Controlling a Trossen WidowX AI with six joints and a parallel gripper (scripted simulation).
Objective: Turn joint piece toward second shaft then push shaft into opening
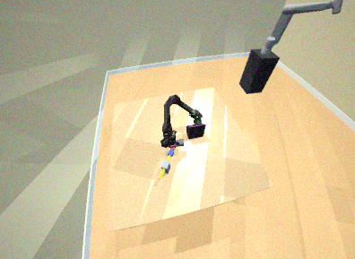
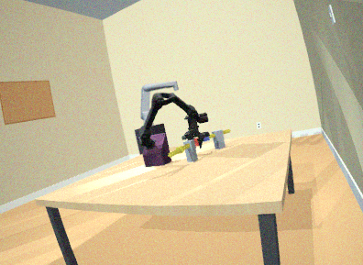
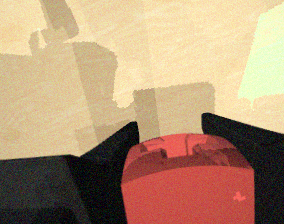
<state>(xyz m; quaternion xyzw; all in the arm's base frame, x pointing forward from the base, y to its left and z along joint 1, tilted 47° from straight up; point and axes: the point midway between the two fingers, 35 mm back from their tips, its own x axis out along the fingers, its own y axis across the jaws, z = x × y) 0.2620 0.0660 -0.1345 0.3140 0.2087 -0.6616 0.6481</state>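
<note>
Now: gripper tip 40 mm below the red joint piece and 20 mm to the right of it.
</note>
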